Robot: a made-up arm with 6 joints.
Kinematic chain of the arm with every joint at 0, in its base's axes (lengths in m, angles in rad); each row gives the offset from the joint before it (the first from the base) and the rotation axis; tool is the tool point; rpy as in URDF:
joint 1: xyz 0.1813 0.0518 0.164 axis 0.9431 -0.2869 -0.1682
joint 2: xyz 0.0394 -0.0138 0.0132 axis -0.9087 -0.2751 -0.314
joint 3: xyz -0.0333 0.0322 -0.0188 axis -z
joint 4: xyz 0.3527 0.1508 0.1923 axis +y
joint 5: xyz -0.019 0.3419 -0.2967 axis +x
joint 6: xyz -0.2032 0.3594 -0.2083 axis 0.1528 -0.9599 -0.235
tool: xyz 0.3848 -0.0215 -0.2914 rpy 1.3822 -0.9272 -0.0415
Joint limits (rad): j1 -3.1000..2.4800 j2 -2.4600..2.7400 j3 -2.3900..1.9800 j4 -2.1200..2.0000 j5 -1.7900..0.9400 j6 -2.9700..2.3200
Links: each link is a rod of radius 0.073 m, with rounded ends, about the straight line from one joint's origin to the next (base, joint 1, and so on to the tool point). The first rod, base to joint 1, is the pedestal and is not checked.
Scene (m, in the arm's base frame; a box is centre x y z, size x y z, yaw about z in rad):
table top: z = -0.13
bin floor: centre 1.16 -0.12 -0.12 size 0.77 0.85 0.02 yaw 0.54
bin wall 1: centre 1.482 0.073 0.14 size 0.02 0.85 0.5 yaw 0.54
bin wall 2: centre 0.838 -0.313 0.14 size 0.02 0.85 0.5 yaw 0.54
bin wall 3: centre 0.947 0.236 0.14 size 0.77 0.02 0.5 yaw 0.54
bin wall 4: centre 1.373 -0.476 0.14 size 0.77 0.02 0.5 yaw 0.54
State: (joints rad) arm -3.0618 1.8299 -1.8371 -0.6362 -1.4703 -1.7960
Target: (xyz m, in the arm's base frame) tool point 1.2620 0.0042 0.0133
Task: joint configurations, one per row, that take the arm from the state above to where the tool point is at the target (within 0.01 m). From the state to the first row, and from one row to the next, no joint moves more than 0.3 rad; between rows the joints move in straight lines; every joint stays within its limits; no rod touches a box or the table.
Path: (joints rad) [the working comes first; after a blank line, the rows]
Joints at the target: -3.1000 1.9255 -1.0545 -1.3340 -1.3329 -1.3471
Straight joint move there: touches bin wall 3.

1: -3.0658 1.8037 -1.7187 -0.8657 -1.3468 -1.6639
2: -3.0697 1.7775 -1.6003 -1.0952 -1.2234 -1.5318
3: -3.0737 1.7512 -1.4819 -1.3247 -1.0999 -1.3997
4: -3.0869 1.8383 -1.2682 -1.3293 -1.2164 -1.3734
5: -3.1000 1.9255 -1.0545 -1.3340 -1.3329 -1.3471

